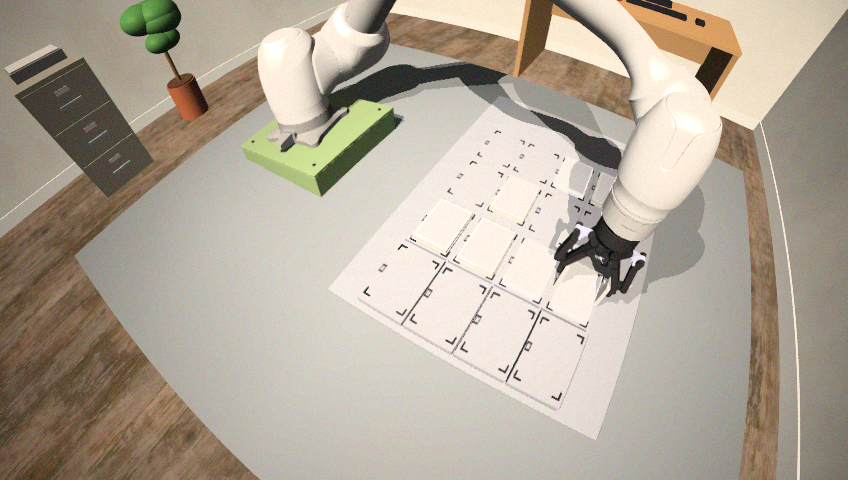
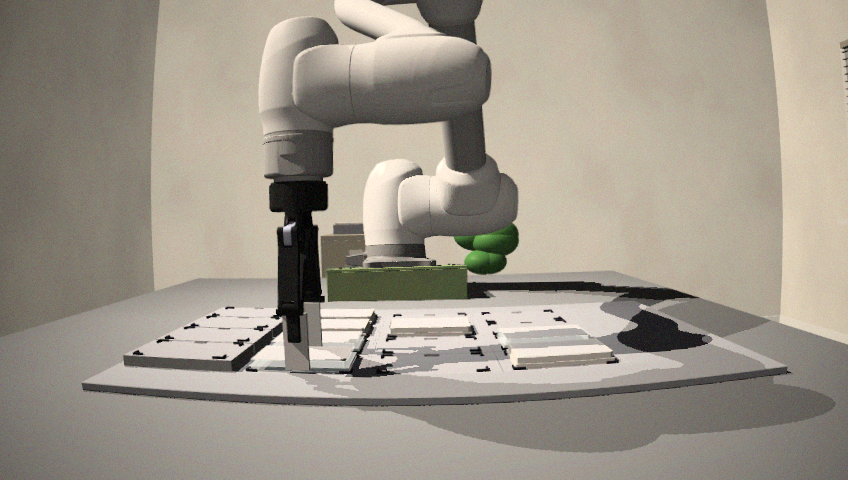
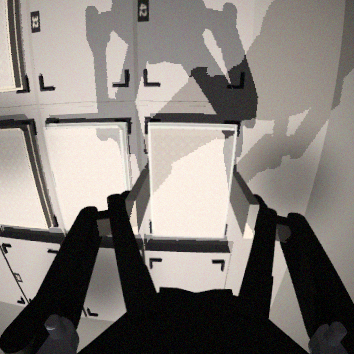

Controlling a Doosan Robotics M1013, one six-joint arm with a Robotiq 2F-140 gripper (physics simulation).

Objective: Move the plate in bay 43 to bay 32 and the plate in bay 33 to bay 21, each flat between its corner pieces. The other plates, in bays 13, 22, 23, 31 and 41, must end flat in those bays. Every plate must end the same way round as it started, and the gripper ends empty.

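Frame: origin at the arm's base, x left, y back, z up, level; centimetres.
Where they show: gripper, fingertip midpoint: (image 1: 577, 290) (image 2: 305, 360) (image 3: 189, 182); arm's base at its link origin: (image 1: 308, 125) (image 2: 395, 266).
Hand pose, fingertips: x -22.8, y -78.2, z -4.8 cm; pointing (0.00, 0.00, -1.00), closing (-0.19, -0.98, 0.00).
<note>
Each offset is from my fingertips to the top centre of the thing. "spot": to the spot under its first point. Level surfaces: height alone.
The pale plate in bay 43 {spot: dx -2.0, dy +0.7, dz +1.0 cm} (image 1: 574, 295) (image 2: 330, 358) (image 3: 192, 200) lies flat. My gripper (image 1: 581, 284) (image 2: 305, 358) (image 3: 189, 182) points straight down and is shut on this plate, one finger pad at each long side. The plate in bay 33 {spot: dx +0.3, dy +11.6, dz +1.0 cm} (image 1: 526, 270) (image 3: 87, 170) lies flat beside it, close to one finger. Bay 32 {spot: dx +18.1, dy +7.3, dz -0.4 cm} (image 1: 556, 218) (image 3: 65, 50) and bay 21 {spot: dx +36.3, dy +15.0, dz -0.4 cm} (image 1: 537, 162) hold no plate. Plates in bay 13 {spot: dx +4.8, dy +31.3, dz +1.0 cm} (image 1: 443, 226), bay 23 {spot: dx +3.1, dy +21.1, dz +1.0 cm} (image 1: 486, 246), bay 22 {spot: dx +18.7, dy +18.3, dz +1.0 cm} (image 1: 514, 199) and bay 31 {spot: dx +32.2, dy +5.3, dz +1.0 cm} (image 1: 571, 178) lie flat. The plate in bay 41 {spot: dx +31.8, dy -3.7, dz +1.0 cm} (image 1: 603, 189) is partly hidden by the arm.
A raised row of bays with corner marks (image 1: 496, 330) (image 2: 190, 350) runs along the near side of the white board {dz -0.4 cm} (image 1: 368, 279) (image 2: 476, 386). The arm stands on a green base (image 1: 321, 160) (image 2: 396, 283). Bay 42 {spot: dx +13.3, dy -0.5, dz -0.4 cm} (image 3: 172, 45) lies under the gripper's shadow.
</note>
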